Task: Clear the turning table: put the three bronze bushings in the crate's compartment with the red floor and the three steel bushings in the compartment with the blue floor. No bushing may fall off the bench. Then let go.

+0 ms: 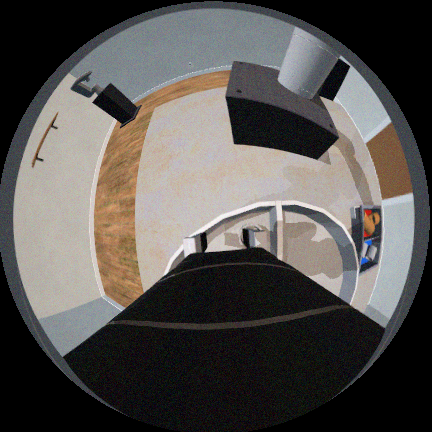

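Seen in the pictures: gripper, between the fingertips: (224,237); arm's base, origin of its link: (295,86).
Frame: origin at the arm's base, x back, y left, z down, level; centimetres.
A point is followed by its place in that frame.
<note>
My gripper (224,237) @(z 2.3, x -32.1, y -19.2 cm) is open and empty, low over the round turning table (347,235) @(z 2.4, x -33.3, y 2.9 cm) with its raised white rim. A steel bushing (258,228) @(z 3.5, x -31.1, y -14.3 cm) stands inside the rim, left of the divider, largely hidden behind the right finger; whether they touch I cannot tell. The crate (357,225) @(z 9.8, x -32.4, y 16.4 cm) is at the far right. Orange-brown bronze bushings (371,223) @(z 8.2, x -32.3, y 23.1 cm) lie in its red-floored compartment, overlapping, so I cannot count them. Grey steel bushings (370,251) @(z 9.2, x -40.8, y 25.3 cm) lie in the blue-floored compartment, also hard to count. The black gripper body hides the near part of the table.
A white divider (279,232) @(z 2.4, x -31.7, y -11.4 cm) crosses the turning table just right of the bushing. A large dark block (275,122) @(z 3.3, x -11.8, y -8.4 cm) with a grey cylinder (306,65) on it stands at the back. A black post (117,104) stands at the back left. Wooden flooring (116,200) runs along the left.
</note>
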